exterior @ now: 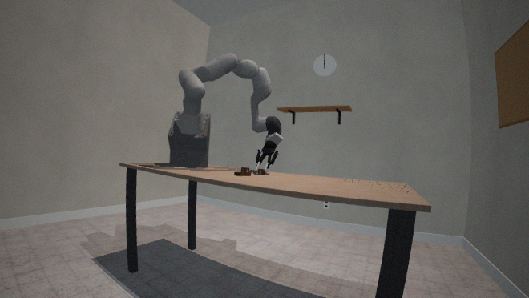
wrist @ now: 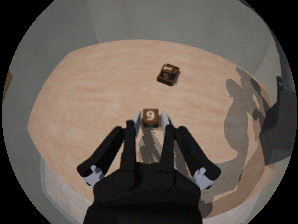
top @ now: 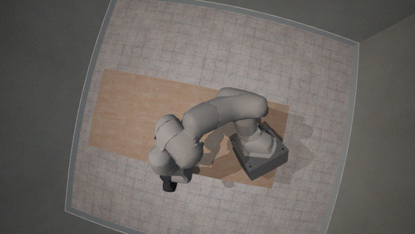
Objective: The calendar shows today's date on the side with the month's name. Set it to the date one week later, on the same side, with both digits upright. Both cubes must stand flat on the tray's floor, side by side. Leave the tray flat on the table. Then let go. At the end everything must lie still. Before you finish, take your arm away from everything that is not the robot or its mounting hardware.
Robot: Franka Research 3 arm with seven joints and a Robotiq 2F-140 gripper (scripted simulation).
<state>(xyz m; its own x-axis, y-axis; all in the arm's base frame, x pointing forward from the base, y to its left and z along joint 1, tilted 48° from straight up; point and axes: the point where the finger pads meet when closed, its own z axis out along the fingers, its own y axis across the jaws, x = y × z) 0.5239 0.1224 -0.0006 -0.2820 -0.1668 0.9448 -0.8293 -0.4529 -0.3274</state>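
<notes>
Now: hand 2 cm to the left of the calendar cube and 2 cm above it.
</notes>
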